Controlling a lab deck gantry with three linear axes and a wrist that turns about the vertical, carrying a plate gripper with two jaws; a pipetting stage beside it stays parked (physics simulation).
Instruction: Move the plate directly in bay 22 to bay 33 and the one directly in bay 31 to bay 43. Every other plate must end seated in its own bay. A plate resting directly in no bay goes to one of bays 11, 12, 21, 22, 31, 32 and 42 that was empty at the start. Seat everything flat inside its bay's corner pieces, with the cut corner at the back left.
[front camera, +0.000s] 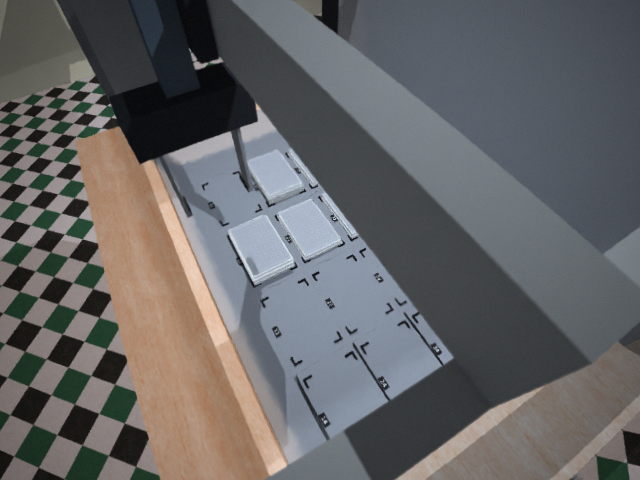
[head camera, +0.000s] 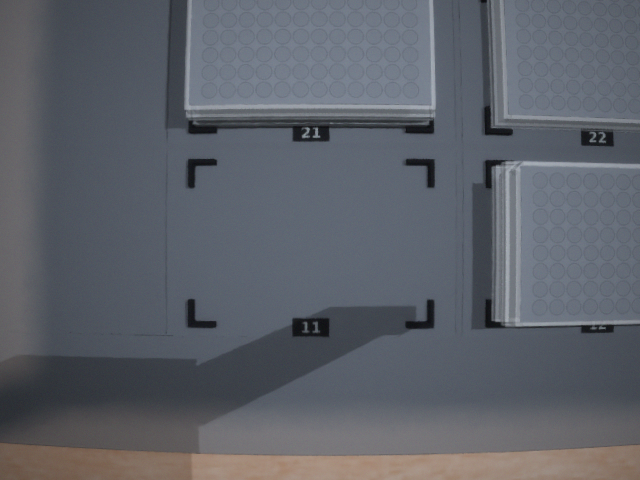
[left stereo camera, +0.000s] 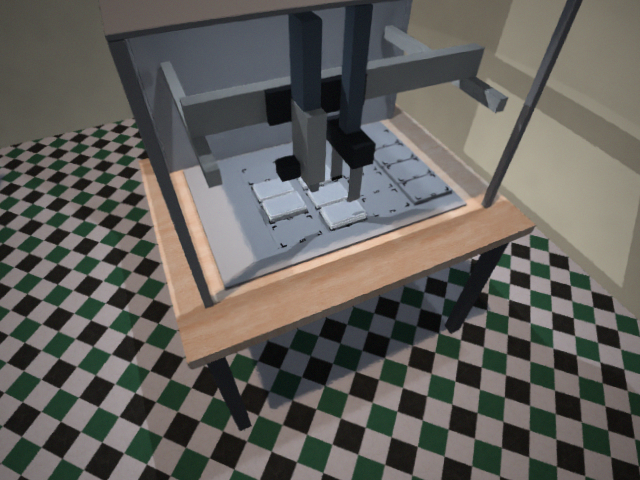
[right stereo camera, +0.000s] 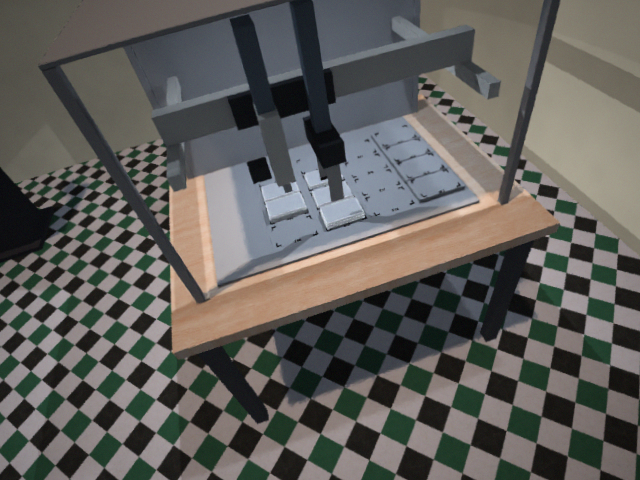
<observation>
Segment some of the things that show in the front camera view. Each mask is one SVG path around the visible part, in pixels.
My gripper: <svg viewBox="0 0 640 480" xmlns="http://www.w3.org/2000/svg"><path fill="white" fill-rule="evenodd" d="M224 62L196 70L200 89L168 99L159 82L109 97L117 122L138 162L141 164L159 157L187 217L191 217L193 214L185 197L181 196L163 158L163 155L231 131L241 171L239 175L240 180L248 193L254 191L240 128L258 122L255 101Z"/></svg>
A clear plate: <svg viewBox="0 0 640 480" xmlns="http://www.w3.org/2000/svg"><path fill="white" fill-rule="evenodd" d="M279 150L247 161L251 175L268 201L304 187L303 182Z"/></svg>
</observation>
